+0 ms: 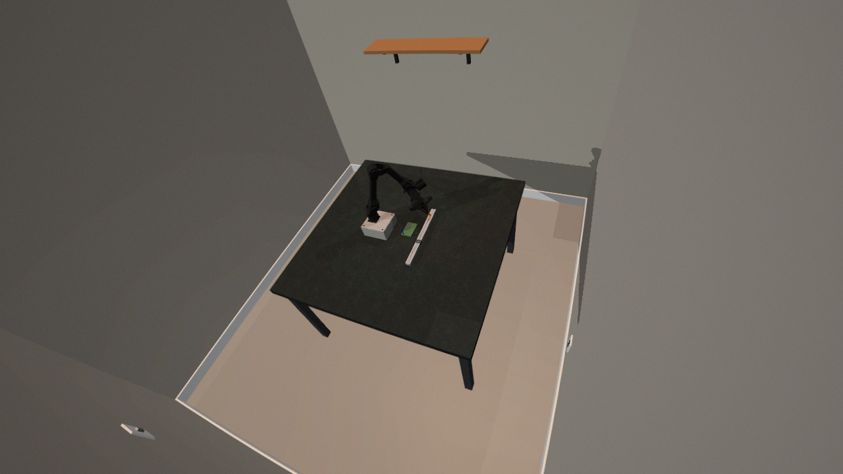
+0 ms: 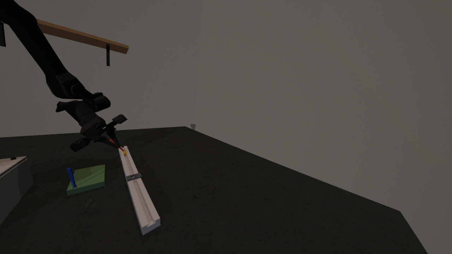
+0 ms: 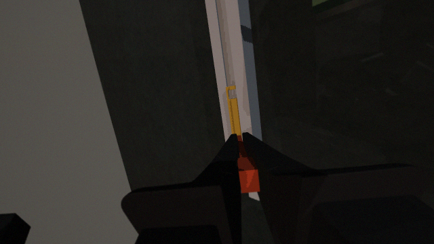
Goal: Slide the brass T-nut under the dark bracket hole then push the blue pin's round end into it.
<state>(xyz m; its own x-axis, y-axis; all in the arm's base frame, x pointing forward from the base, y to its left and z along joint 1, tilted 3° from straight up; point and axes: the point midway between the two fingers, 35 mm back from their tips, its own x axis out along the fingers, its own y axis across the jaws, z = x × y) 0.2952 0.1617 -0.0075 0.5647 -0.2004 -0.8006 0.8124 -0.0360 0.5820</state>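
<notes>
Now: gripper tip 20 mm to the left of the brass T-nut. Round my gripper tip: aluminum rail 190 mm to the right, 20 mm below, 20 mm ahead; green tray 150 mm to the right, 90 mm behind, 30 mm below; blue pin 180 mm to the right, 110 mm behind, 10 mm below.
</notes>
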